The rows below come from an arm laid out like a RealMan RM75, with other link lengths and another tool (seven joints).
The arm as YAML. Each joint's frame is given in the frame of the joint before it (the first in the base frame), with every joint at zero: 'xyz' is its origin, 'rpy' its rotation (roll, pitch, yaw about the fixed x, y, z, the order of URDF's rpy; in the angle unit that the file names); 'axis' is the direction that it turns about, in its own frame. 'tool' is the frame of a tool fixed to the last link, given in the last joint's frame.
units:
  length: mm
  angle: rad
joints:
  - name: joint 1
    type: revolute
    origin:
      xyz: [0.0, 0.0, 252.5]
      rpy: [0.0, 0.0, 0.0]
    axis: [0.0, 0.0, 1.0]
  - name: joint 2
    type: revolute
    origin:
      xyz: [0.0, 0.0, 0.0]
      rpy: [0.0, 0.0, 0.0]
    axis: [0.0, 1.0, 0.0]
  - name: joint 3
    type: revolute
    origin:
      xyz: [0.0, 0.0, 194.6]
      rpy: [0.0, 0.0, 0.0]
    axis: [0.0, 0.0, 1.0]
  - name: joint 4
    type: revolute
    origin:
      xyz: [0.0, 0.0, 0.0]
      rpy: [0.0, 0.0, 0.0]
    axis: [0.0, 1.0, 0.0]
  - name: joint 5
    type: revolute
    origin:
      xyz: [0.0, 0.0, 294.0]
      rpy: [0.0, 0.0, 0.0]
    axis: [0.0, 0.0, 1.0]
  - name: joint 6
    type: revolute
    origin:
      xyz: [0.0, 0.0, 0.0]
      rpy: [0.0, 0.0, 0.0]
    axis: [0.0, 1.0, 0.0]
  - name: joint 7
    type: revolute
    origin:
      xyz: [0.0, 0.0, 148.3]
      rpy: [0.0, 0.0, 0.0]
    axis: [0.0, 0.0, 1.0]
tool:
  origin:
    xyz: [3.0, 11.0, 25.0]
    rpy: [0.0, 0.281, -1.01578]
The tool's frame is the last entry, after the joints.
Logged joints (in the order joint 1, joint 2, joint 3, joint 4, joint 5, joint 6, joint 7), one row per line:
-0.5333 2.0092 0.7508 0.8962 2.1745 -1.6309 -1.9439
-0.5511 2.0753 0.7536 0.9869 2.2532 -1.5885 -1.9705
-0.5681 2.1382 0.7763 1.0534 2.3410 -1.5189 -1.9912
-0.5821 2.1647 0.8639 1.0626 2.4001 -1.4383 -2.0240
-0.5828 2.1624 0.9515 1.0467 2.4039 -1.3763 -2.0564
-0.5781 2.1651 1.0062 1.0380 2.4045 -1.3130 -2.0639
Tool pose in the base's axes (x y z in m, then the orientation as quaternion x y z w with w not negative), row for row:
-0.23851 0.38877 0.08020 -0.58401 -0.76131 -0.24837 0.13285
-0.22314 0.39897 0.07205 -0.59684 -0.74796 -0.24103 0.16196
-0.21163 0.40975 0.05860 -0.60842 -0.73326 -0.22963 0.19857
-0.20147 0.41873 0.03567 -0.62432 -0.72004 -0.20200 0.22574
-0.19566 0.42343 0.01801 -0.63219 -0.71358 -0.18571 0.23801
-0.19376 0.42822 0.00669 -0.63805 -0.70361 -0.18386 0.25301
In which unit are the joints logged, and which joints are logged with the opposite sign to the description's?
The joints are logged in radians. Opposite sign: joint 2, joint 6.
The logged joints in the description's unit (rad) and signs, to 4 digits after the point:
-0.5333 -2.0092 0.7508 0.8962 2.1745 1.6309 -1.9439
-0.5511 -2.0753 0.7536 0.9869 2.2532 1.5885 -1.9705
-0.5681 -2.1382 0.7763 1.0534 2.3410 1.5189 -1.9912
-0.5821 -2.1647 0.8639 1.0626 2.4001 1.4383 -2.0240
-0.5828 -2.1624 0.9515 1.0467 2.4039 1.3763 -2.0564
-0.5781 -2.1651 1.0062 1.0380 2.4045 1.3130 -2.0639

